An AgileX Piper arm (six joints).
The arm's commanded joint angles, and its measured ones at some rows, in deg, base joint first. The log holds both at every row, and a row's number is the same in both.
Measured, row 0: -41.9 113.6 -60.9 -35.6 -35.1 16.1
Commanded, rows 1 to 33: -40.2 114.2 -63.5 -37.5 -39.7 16.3; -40.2 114.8 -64.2 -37.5 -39.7 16.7; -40.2 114.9 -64.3 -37.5 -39.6 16.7; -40.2 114.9 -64.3 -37.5 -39.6 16.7; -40.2 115.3 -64.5 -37.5 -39.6 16.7; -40.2 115.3 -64.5 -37.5 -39.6 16.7; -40.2 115.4 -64.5 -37.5 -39.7 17.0; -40.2 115.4 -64.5 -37.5 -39.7 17.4; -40.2 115.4 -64.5 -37.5 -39.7 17.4; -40.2 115.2 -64.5 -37.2 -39.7 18.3; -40.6 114.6 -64.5 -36.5 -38.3 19.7; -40.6 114.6 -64.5 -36.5 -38.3 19.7; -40.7 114.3 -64.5 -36.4 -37.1 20.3; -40.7 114.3 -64.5 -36.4 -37.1 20.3; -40.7 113.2 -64.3 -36.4 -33.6 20.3; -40.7 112.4 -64.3 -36.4 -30.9 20.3; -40.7 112.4 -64.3 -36.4 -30.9 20.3; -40.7 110.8 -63.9 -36.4 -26.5 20.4; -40.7 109.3 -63.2 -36.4 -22.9 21.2; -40.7 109.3 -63.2 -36.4 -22.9 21.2; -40.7 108.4 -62.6 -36.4 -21.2 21.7; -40.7 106.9 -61.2 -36.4 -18.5 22.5; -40.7 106.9 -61.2 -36.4 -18.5 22.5; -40.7 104.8 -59.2 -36.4 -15.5 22.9; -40.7 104.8 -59.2 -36.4 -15.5 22.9; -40.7 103.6 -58.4 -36.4 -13.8 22.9; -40.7 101.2 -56.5 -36.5 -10.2 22.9; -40.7 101.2 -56.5 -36.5 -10.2 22.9; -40.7 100.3 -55.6 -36.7 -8.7 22.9; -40.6 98.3 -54.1 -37.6 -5.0 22.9; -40.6 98.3 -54.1 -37.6 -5.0 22.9; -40.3 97.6 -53.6 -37.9 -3.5 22.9; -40.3 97.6 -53.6 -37.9 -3.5 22.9
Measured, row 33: -40.6 99.5 -54.5 -37.1 -6.3 22.7
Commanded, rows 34 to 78: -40.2 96.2 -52.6 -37.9 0.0 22.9; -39.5 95.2 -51.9 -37.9 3.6 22.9; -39.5 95.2 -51.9 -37.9 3.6 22.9; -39.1 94.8 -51.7 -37.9 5.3 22.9; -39.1 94.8 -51.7 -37.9 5.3 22.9; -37.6 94.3 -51.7 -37.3 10.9 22.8; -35.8 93.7 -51.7 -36.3 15.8 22.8; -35.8 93.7 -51.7 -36.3 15.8 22.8; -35.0 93.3 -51.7 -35.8 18.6 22.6; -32.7 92.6 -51.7 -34.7 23.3 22.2; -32.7 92.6 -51.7 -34.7 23.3 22.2; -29.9 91.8 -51.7 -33.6 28.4 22.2; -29.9 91.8 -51.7 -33.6 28.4 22.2; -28.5 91.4 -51.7 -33.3 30.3 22.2; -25.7 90.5 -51.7 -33.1 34.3 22.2; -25.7 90.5 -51.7 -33.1 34.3 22.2; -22.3 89.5 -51.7 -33.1 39.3 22.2; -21.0 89.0 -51.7 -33.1 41.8 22.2; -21.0 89.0 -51.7 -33.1 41.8 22.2; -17.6 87.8 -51.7 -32.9 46.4 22.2; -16.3 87.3 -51.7 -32.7 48.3 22.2; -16.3 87.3 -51.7 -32.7 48.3 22.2; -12.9 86.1 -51.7 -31.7 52.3 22.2; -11.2 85.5 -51.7 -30.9 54.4 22.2; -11.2 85.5 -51.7 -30.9 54.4 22.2; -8.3 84.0 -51.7 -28.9 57.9 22.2; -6.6 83.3 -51.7 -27.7 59.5 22.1; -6.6 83.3 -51.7 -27.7 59.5 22.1; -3.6 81.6 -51.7 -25.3 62.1 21.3; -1.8 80.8 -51.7 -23.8 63.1 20.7; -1.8 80.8 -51.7 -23.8 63.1 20.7; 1.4 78.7 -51.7 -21.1 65.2 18.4; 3.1 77.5 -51.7 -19.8 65.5 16.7; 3.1 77.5 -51.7 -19.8 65.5 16.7; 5.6 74.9 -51.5 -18.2 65.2 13.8; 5.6 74.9 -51.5 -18.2 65.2 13.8; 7.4 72.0 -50.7 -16.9 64.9 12.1; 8.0 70.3 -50.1 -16.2 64.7 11.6; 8.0 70.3 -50.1 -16.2 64.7 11.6; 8.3 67.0 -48.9 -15.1 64.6 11.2; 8.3 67.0 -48.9 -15.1 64.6 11.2; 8.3 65.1 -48.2 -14.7 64.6 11.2; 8.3 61.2 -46.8 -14.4 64.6 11.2; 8.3 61.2 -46.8 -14.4 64.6 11.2; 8.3 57.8 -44.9 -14.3 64.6 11.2
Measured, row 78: 8.1 62.3 -47.3 -14.6 64.2 11.7
